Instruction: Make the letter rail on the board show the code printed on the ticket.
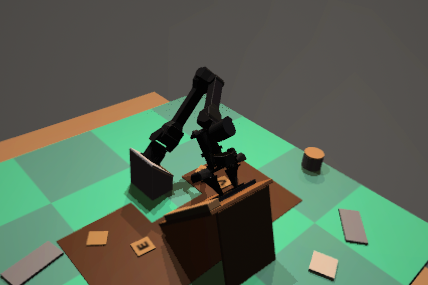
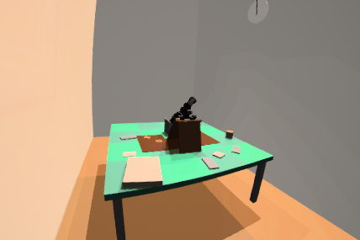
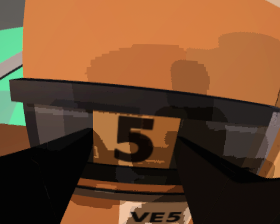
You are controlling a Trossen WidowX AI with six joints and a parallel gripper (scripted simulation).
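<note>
The white ticket lies 7 cm behind my gripper tip, 2 cm to the right of it and 7 cm below it. Round my gripper tip: large beige slab 30 cm ahead, 50 cm to the right, 16 cm below; mat 16 cm behind, 3 cm to the right, 18 cm below.
</note>
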